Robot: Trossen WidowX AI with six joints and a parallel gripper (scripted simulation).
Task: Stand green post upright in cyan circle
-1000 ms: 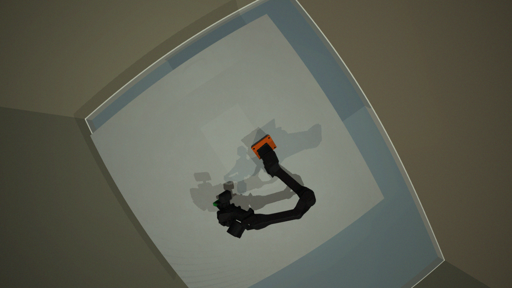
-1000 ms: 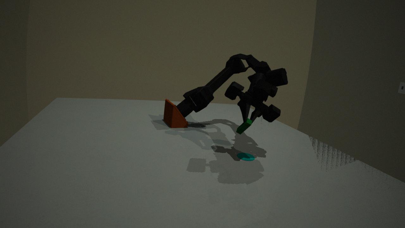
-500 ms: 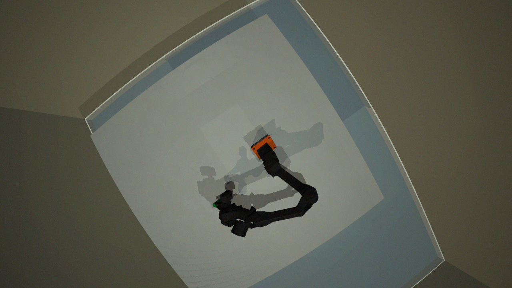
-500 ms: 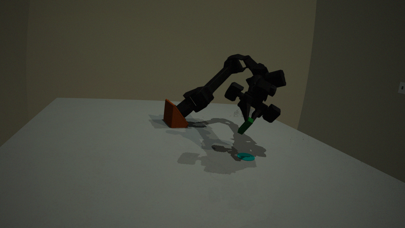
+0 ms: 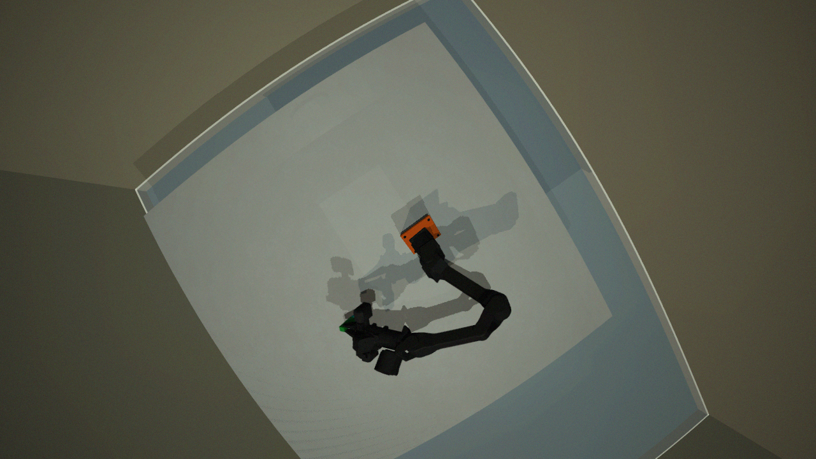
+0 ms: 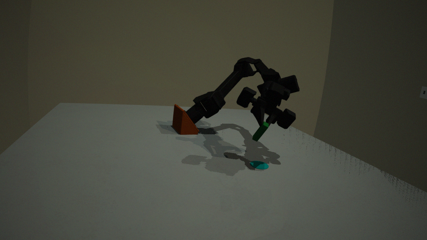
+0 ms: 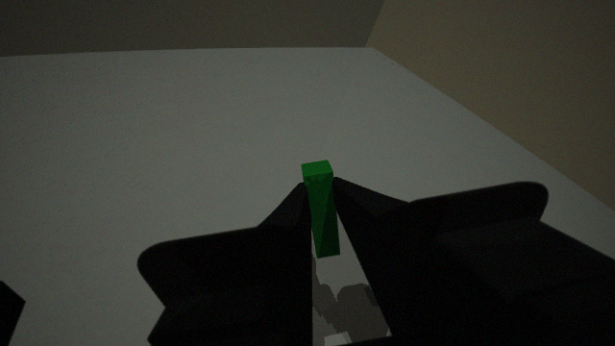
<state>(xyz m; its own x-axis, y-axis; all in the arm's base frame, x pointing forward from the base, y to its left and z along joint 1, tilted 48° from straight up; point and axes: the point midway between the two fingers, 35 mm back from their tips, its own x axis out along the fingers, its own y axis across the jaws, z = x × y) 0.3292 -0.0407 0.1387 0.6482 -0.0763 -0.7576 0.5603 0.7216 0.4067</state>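
Right now my gripper tip is 1 cm past the cyan circle, 3 cm to the right of it and 13 cm above it. Round my gripper tip: green post 1 cm behind, 2 cm below.
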